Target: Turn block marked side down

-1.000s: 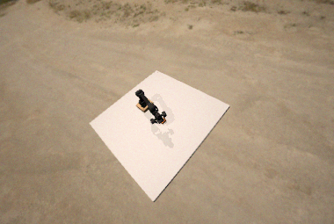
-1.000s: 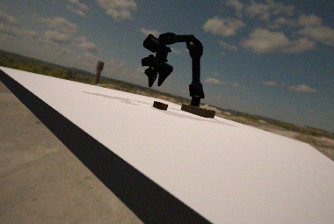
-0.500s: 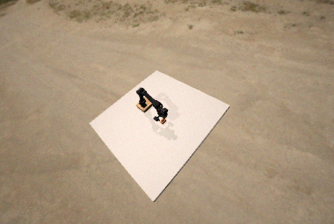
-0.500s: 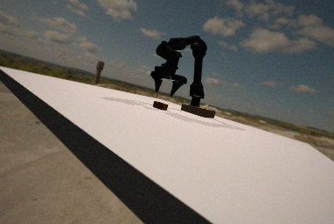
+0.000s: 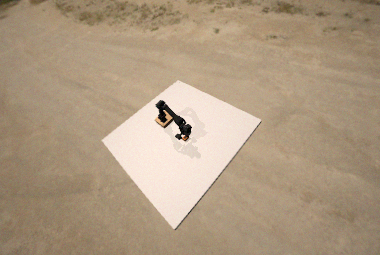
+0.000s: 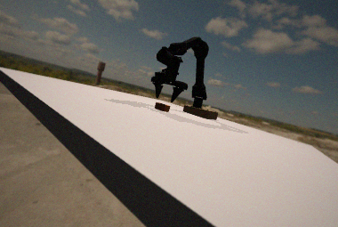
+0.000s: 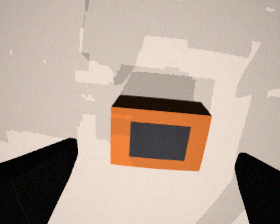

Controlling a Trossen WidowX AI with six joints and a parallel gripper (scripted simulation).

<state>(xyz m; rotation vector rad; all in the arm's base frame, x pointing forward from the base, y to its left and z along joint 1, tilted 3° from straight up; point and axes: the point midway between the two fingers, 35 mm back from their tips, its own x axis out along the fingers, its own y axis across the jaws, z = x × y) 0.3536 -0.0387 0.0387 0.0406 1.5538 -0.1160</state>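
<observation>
Now: the orange block 30 mm below my gripper tip.
</observation>
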